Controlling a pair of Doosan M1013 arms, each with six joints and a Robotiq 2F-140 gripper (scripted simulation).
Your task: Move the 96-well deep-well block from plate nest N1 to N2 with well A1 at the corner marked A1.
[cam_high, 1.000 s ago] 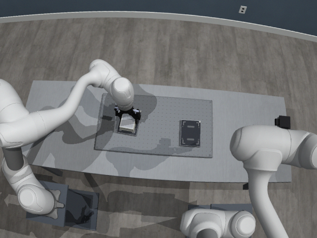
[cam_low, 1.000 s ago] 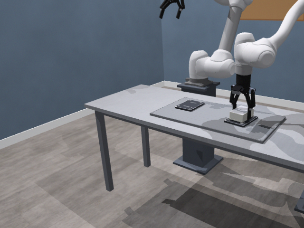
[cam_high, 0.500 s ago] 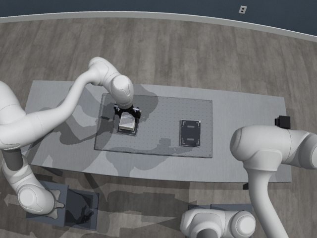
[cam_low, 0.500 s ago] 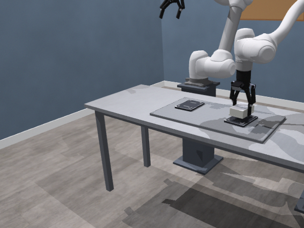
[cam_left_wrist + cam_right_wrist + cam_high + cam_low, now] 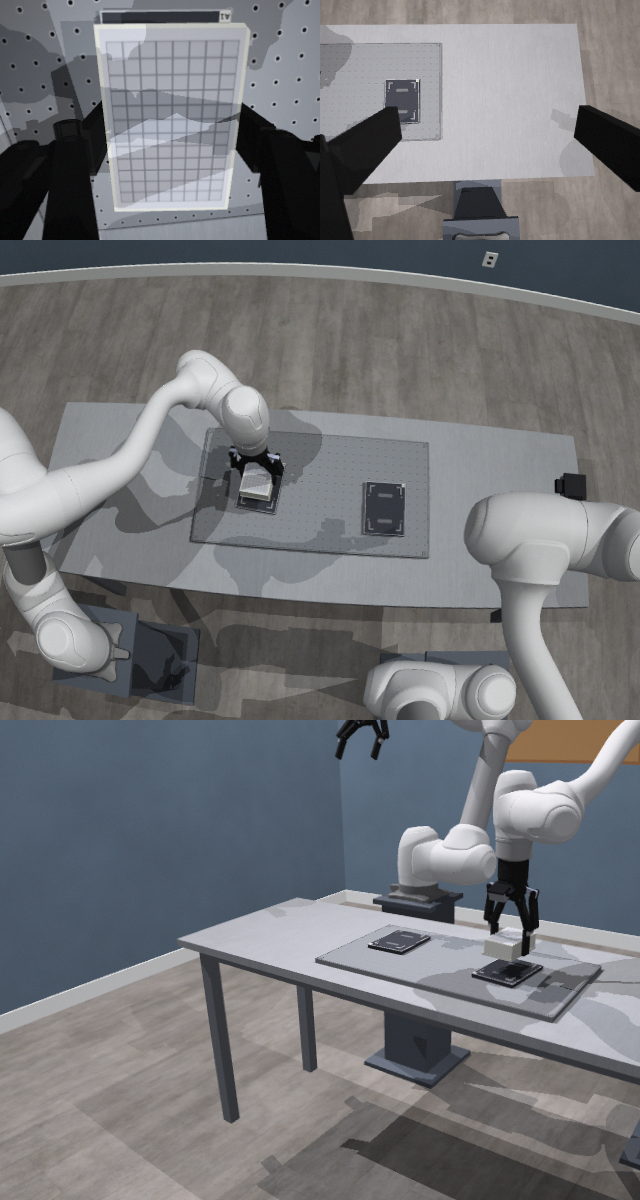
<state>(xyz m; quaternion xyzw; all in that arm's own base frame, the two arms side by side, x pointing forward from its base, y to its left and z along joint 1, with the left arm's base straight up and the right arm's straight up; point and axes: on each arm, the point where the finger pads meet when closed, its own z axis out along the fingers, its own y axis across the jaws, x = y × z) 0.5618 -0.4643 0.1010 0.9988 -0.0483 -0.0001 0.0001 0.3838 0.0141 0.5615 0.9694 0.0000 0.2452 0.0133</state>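
Note:
Right now my left hand is 37 cm to the left of the nest N2, 8 cm above it and 3 cm past it. Also, from my left hand: nest N1: 8 cm below; then white deep-well block: 1 cm below.

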